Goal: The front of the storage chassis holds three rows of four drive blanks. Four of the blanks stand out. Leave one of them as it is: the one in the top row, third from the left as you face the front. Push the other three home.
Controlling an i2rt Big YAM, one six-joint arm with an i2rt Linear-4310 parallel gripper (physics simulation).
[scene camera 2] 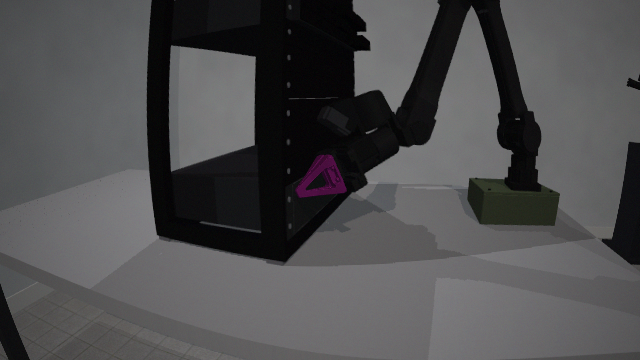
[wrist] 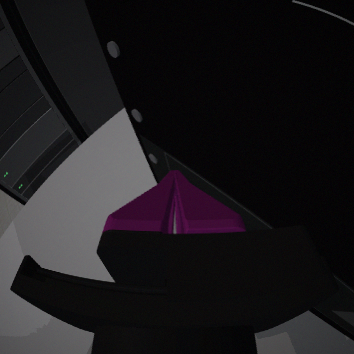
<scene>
my gripper: scene camera 2; wrist
black rack: scene camera 2; wrist
same spot on my gripper: [wrist: 211,256] = [scene camera 2: 326,152]
same spot on black rack: [wrist: 246,107] = [scene camera 2: 303,143]
</scene>
